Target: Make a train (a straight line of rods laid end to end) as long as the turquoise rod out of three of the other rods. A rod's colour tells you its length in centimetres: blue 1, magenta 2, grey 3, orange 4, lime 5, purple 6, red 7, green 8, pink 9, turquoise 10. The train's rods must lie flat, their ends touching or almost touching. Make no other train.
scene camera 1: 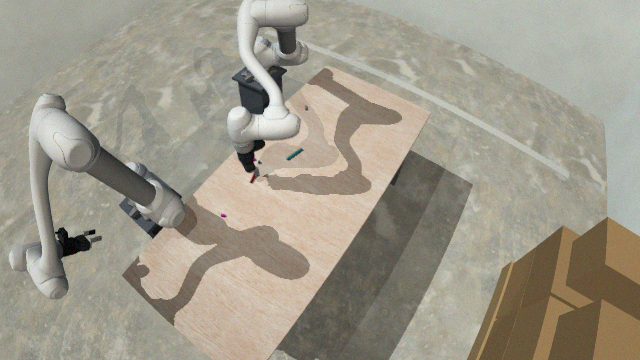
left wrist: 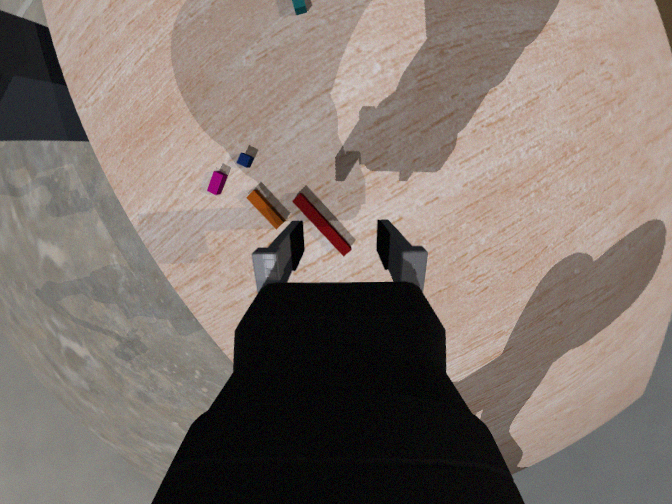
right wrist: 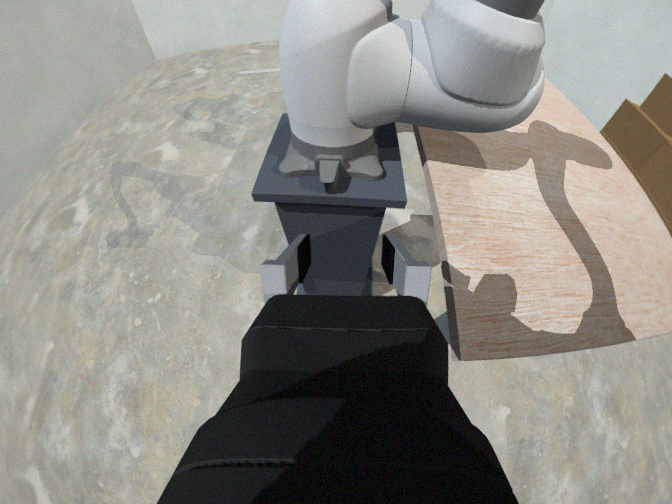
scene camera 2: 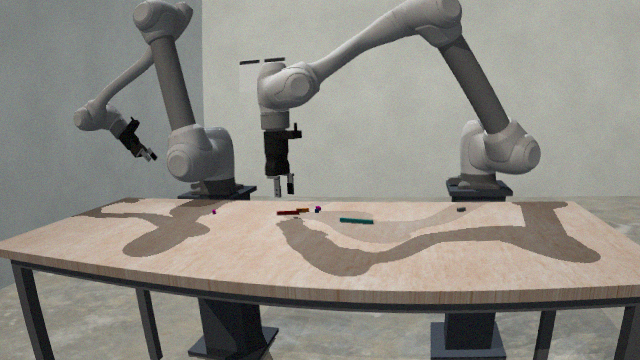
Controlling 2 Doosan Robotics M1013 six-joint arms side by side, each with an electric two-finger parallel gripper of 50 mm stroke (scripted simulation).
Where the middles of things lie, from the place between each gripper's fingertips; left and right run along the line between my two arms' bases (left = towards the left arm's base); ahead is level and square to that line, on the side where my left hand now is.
The red rod [left wrist: 308, 209] is 80 mm below my left hand [scene camera 2: 284, 195] and 20 mm behind it.
My right gripper is now 440 mm short of the red rod, 700 mm to the right of it and 150 mm above it.
